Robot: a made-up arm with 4 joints.
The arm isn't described. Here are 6 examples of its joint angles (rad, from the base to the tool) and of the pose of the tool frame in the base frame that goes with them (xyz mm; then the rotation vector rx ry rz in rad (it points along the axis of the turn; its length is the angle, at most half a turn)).
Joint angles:
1: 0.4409 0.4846 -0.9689 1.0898
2: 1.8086 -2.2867 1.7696 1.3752
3: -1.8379 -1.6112 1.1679 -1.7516
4: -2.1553 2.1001 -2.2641 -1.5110
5: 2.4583 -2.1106 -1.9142 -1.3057
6: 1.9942 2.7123 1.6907 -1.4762
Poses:
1: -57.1 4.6 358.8 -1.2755 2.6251 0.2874
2: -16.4 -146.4 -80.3 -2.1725 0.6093 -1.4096
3: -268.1 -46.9 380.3 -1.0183 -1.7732 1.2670
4: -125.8 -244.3 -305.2 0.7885 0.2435 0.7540
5: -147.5 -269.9 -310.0 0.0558 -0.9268 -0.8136
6: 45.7 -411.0 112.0 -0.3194 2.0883 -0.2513
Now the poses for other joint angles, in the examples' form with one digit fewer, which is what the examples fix.
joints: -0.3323 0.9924 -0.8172 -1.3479
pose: -461 25 211 -2.299 -1.089 -1.266
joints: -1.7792 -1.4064 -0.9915 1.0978
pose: -377 -12 145 0.977 0.885 0.411
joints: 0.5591 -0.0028 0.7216 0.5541
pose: -105 83 305 -0.711 1.277 -0.840
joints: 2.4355 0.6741 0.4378 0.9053
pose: 189 -63 41 0.330 -2.766 -0.926
